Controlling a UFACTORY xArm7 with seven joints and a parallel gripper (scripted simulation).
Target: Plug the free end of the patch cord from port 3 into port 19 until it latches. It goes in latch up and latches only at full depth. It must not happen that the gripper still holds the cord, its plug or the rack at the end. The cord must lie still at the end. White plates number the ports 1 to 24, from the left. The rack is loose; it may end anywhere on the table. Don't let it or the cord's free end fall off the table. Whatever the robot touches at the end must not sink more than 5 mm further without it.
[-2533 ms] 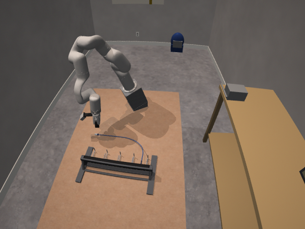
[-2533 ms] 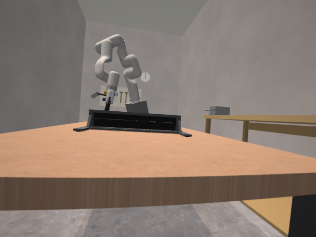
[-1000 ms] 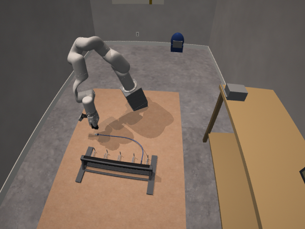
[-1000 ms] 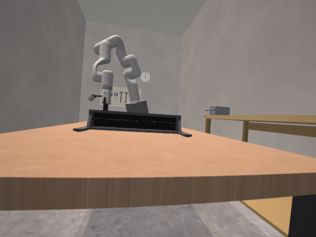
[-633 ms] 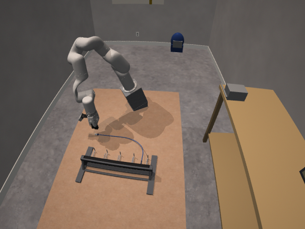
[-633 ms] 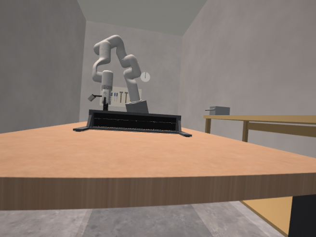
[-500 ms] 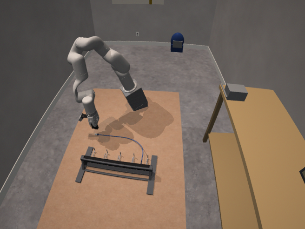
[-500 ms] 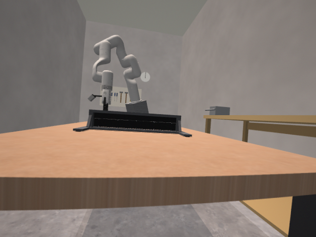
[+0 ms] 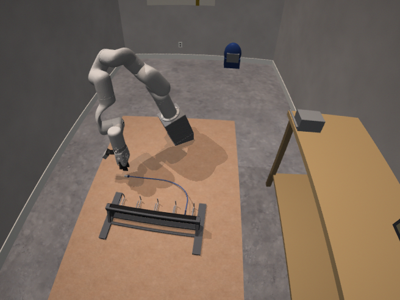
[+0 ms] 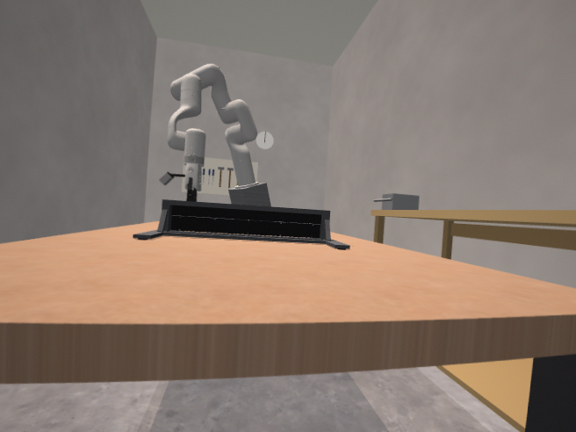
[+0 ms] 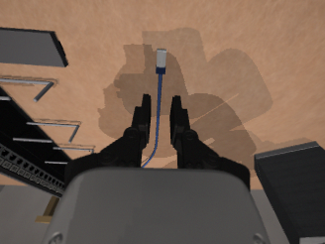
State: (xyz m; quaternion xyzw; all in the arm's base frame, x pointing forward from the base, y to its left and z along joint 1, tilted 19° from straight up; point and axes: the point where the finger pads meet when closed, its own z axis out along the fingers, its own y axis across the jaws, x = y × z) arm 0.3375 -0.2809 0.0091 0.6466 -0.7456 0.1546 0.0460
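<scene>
My hand is 9 cm above the cord end and 2 cm to the left of it.
</scene>
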